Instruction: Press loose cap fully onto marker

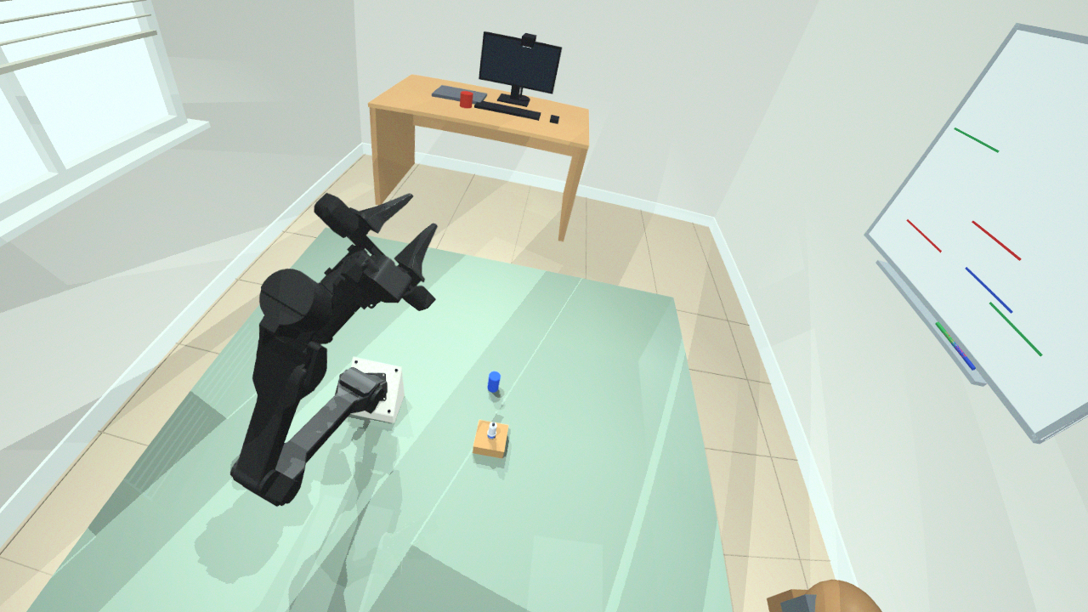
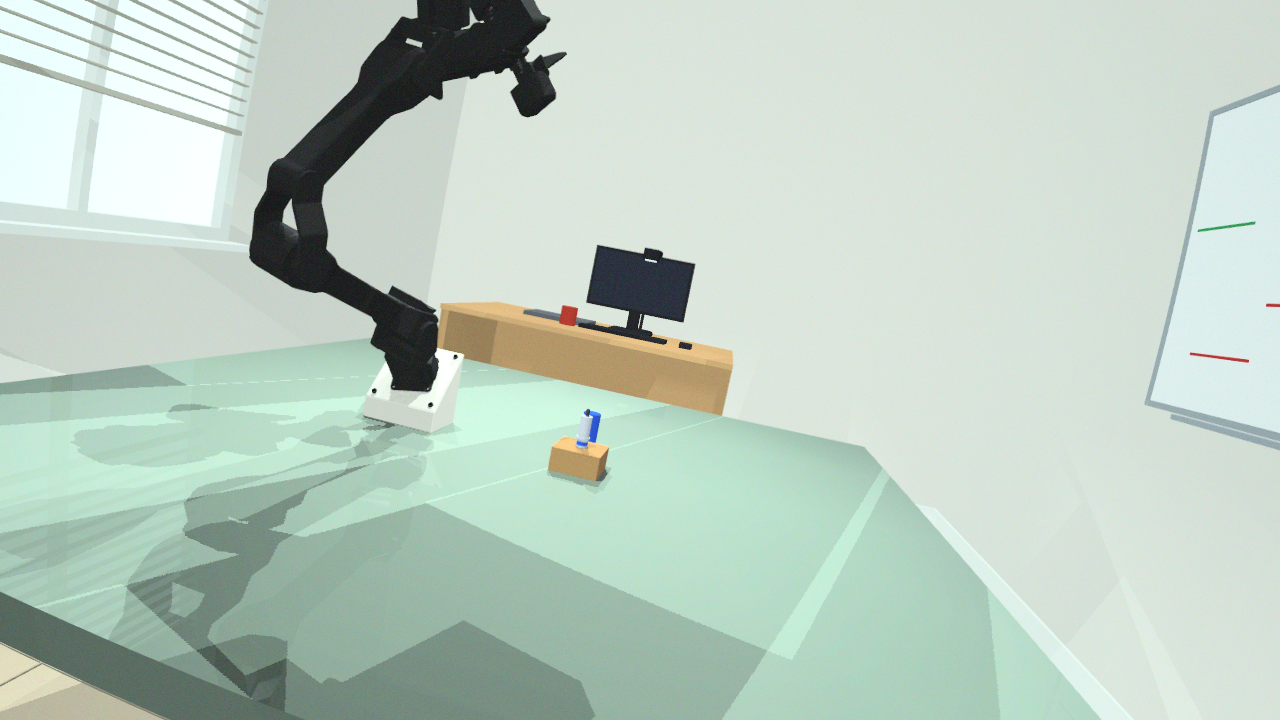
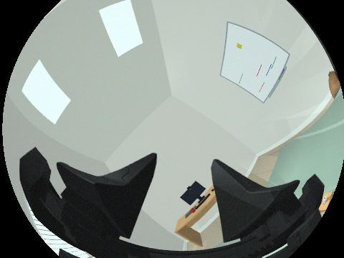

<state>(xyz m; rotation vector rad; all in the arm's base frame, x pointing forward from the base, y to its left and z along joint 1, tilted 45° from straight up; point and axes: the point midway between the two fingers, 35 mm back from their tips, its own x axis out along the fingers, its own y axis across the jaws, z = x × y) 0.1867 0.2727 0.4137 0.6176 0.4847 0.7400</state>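
Now: the blue marker cap 570 mm below my gripper tip, 150 mm to the left of it and 150 mm ahead of it. The rest, counted from my gripper tip: tan holder block (580 mm below, 140 mm ahead, 10 mm to the right).
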